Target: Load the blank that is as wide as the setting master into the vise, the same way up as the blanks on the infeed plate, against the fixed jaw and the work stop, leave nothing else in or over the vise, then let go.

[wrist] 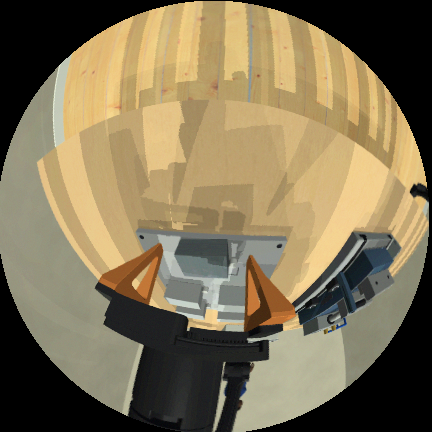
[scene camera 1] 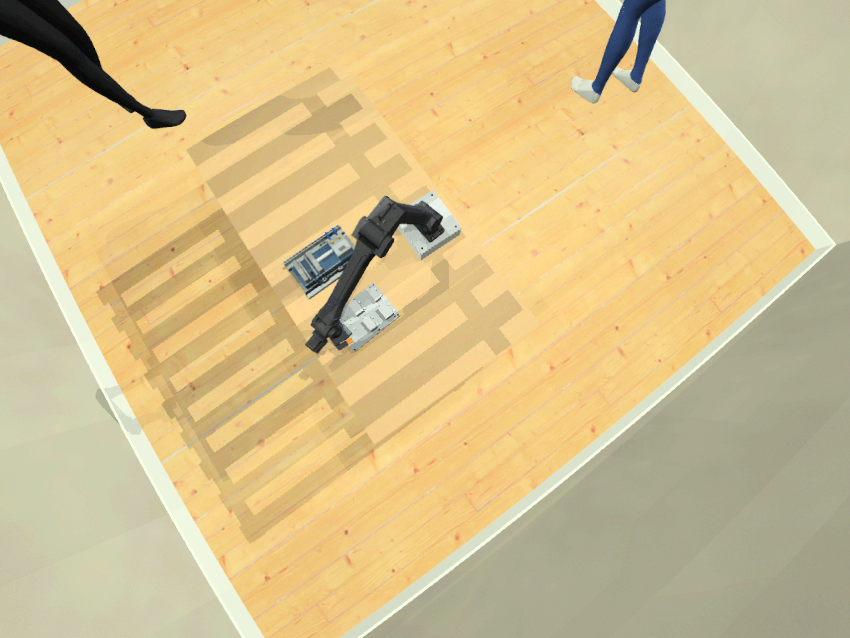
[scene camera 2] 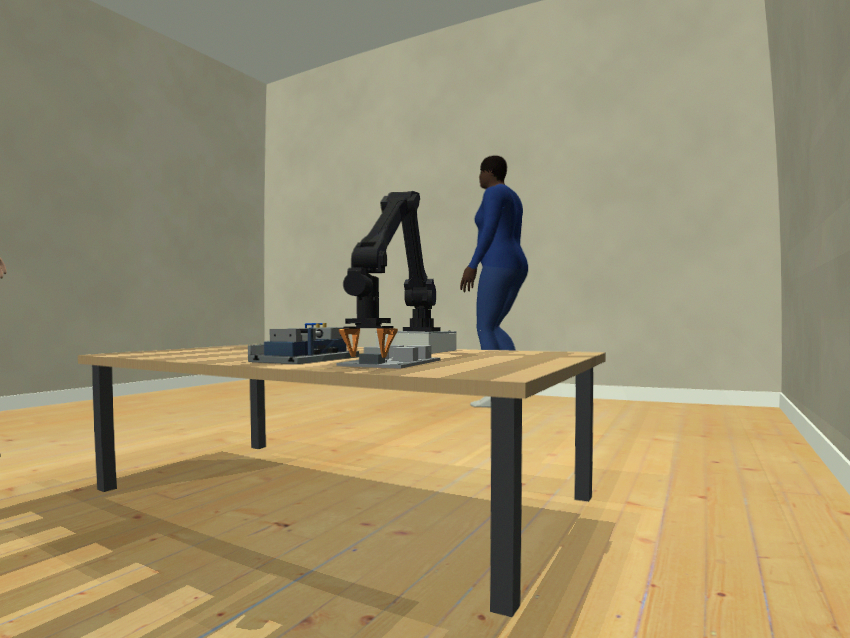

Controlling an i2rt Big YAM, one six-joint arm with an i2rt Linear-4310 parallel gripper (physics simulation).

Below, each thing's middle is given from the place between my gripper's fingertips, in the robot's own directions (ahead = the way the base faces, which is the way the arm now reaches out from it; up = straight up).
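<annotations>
Grey infeed plate [scene camera 1: 362, 334], 12 cm behind my gripper, 2 cm below it. Blank [wrist: 196, 257], my gripper 2 cm past it.
</annotations>
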